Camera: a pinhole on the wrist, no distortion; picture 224 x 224 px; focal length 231.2 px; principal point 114.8 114.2 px. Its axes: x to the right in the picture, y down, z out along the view. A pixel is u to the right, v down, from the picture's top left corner.
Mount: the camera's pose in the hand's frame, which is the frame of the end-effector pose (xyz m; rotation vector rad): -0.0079 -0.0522 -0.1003 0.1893 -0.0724 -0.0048
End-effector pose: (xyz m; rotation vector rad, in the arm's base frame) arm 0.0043 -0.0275 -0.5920 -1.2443 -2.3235 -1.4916
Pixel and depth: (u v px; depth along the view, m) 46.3 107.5 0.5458
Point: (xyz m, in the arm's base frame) 0.1592 0.1584 -1.0274
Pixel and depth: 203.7 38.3 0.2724
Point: -0.1281 0.1077 -0.7704
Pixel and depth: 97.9 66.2 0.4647
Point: -0.0003 0.1547 -0.9647
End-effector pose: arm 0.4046 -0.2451 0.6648 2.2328 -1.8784 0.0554
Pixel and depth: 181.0 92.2 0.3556
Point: 0.5384 -0.3350 0.4116
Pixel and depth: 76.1 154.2 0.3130
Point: 0.4213 -0.1970 0.4350
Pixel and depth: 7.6 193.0 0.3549
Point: 0.3376 -0.1037 0.3794
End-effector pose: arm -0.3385 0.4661 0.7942 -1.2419 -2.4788 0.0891
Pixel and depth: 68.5 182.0 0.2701
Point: -0.3739 0.4056 0.6123
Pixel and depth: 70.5 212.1 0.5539
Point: -0.3640 0.4415 0.2868
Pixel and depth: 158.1 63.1 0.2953
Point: -0.5471 0.4003 0.6710
